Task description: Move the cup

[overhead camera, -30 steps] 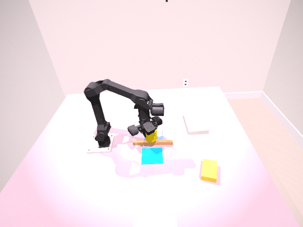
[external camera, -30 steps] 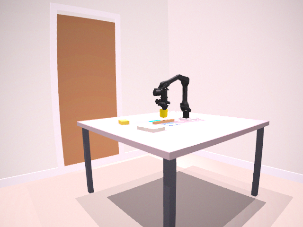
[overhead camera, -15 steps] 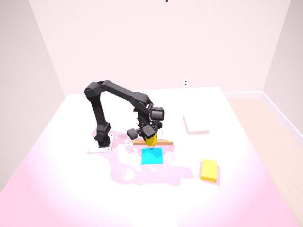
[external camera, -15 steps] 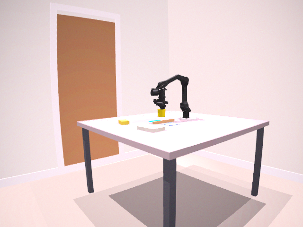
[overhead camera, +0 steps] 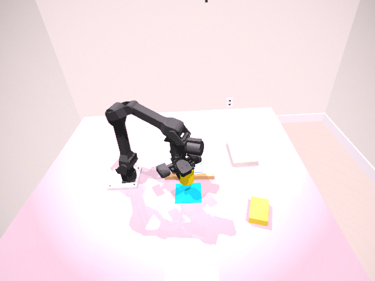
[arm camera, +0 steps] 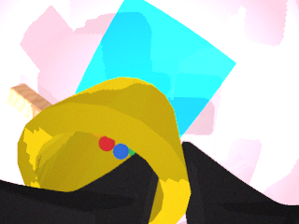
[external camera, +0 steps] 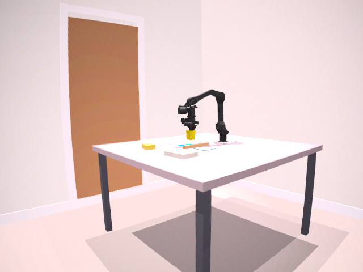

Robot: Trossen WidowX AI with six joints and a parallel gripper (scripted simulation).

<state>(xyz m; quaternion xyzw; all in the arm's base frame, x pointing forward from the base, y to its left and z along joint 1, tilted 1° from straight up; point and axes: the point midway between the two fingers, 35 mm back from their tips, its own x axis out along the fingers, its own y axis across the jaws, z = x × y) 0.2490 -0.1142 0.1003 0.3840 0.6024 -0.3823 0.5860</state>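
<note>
Right now the cyan pad is 3 cm ahead of my gripper tip, 1 cm to the right of it and 9 cm below it. Round my gripper tip: blue outlined square: 5 cm ahead, 17 cm to the left, 9 cm below; then thin wooden strip: 4 cm ahead, 8 cm to the left, 8 cm below; then yellow cup: 2 cm ahead, 1 cm to the left.
</note>
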